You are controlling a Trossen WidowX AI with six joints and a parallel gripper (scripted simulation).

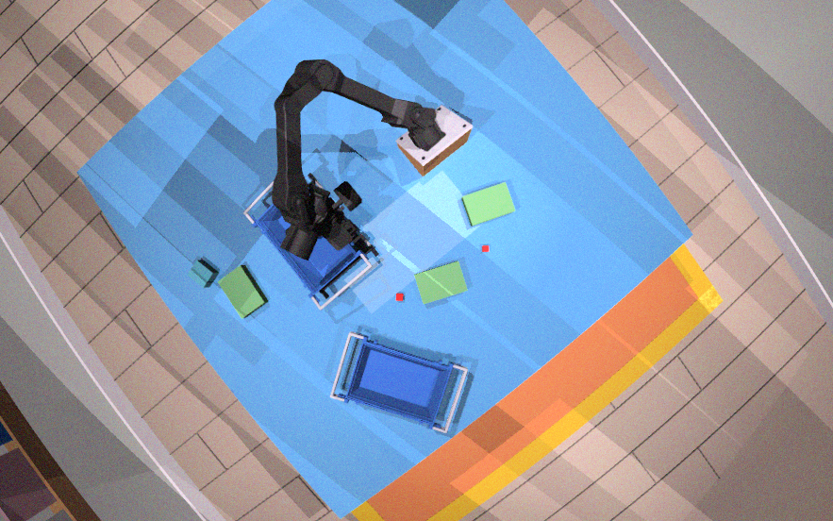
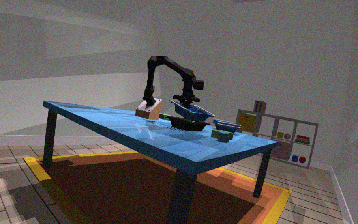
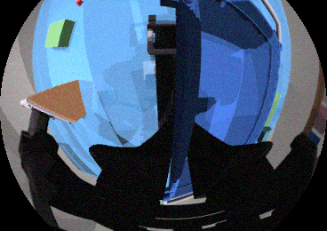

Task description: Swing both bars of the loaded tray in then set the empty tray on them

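The blue plastic tray is 7 cm ahead of my gripper tip and 2 cm above it. The rest, counted from my gripper tip: teal cube (37 cm ahead, 15 cm to the right, 9 cm below).
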